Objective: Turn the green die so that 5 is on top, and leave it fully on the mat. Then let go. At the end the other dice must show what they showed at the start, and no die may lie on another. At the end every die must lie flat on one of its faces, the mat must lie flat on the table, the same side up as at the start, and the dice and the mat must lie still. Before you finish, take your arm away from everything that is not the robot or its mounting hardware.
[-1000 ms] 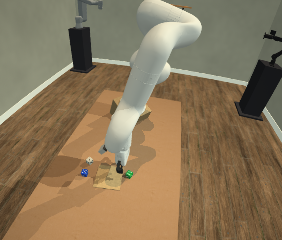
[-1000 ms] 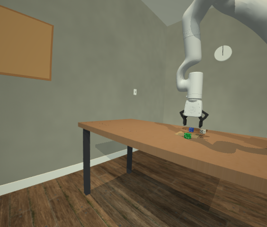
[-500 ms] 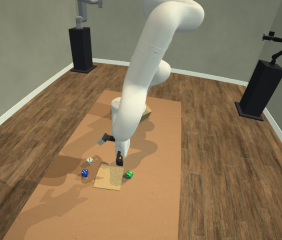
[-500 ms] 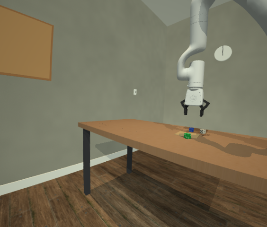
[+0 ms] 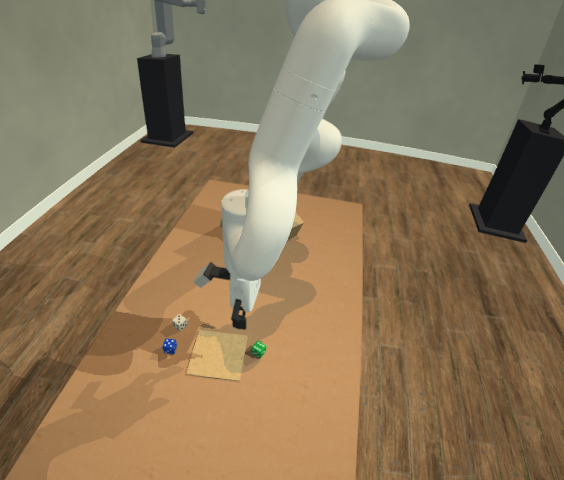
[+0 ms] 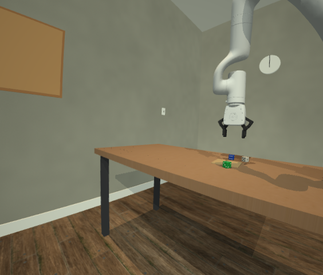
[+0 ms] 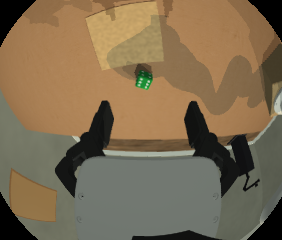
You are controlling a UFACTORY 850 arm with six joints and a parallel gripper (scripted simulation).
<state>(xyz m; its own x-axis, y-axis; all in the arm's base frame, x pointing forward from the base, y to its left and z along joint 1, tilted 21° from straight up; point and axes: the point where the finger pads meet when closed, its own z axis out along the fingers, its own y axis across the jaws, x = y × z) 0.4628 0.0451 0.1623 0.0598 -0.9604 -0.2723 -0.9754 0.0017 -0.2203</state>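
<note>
Now: the green die 14 cm below my hand, 4 cm to the left of it and 1 cm ahead of it. Also, from my hand: blue die: 19 cm to the right, 14 cm below, 7 cm ahead; then tan mat: 16 cm below, 6 cm to the right, 5 cm ahead; then white die: 20 cm to the right, 14 cm below, 1 cm behind.
</note>
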